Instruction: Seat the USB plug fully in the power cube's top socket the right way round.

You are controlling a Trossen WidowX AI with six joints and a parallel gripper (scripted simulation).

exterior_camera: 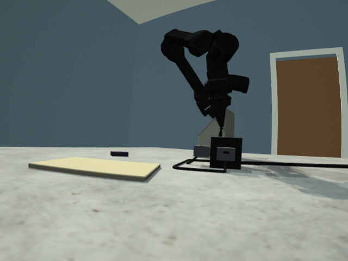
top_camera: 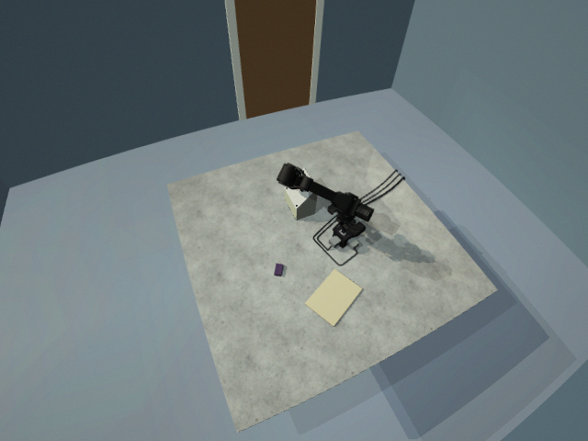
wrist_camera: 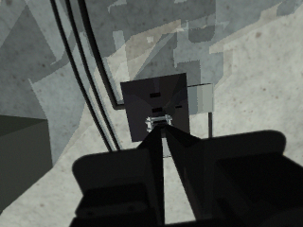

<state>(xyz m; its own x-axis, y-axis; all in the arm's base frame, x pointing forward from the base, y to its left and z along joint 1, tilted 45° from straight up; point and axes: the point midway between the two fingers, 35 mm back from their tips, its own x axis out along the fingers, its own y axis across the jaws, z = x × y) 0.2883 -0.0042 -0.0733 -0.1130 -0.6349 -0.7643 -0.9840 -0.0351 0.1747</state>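
The USB plug is 2 cm below my gripper tip. The rest, counted from my gripper tip: purple block (1 cm behind, 34 cm to the right, 10 cm below); cream flat pad (22 cm ahead, 19 cm to the right, 10 cm below).
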